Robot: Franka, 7 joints.
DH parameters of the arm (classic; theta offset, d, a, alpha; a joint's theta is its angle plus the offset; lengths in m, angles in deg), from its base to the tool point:
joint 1: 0 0.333 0 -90
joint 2: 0 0 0 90
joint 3: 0 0.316 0.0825 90
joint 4: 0 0 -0.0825 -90
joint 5: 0 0.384 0 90
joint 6: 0 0 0.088 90
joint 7: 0 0.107 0 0
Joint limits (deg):
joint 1: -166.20..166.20
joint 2: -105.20..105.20
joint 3: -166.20..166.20
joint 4: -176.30..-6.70
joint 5: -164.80..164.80
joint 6: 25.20..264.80
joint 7: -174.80..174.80
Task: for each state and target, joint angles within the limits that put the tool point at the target. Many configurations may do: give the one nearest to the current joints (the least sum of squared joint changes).
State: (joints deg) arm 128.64 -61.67 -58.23 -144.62 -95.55 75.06 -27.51
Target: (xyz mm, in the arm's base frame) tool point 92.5 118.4 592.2
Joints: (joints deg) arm 123.45 -90.13 -1.57 -162.01 -80.17 58.14 -27.51
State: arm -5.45 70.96 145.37 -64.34 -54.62 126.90 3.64
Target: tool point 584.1 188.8 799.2
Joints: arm -16.59 85.59 144.73 -70.36 -53.60 120.68 3.64
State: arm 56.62 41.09 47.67 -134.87 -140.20 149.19 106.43
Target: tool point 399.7 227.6 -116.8
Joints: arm 24.92 64.65 4.21 -110.05 -140.09 136.47 106.43
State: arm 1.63 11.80 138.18 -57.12 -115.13 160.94 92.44
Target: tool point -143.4 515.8 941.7
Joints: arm -23.01 -5.92 120.61 -60.11 -114.61 148.95 92.44
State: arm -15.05 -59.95 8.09 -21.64 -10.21 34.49 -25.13
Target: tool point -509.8 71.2 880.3
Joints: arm -8.81 -61.75 5.17 -14.88 -12.66 66.82 -25.13
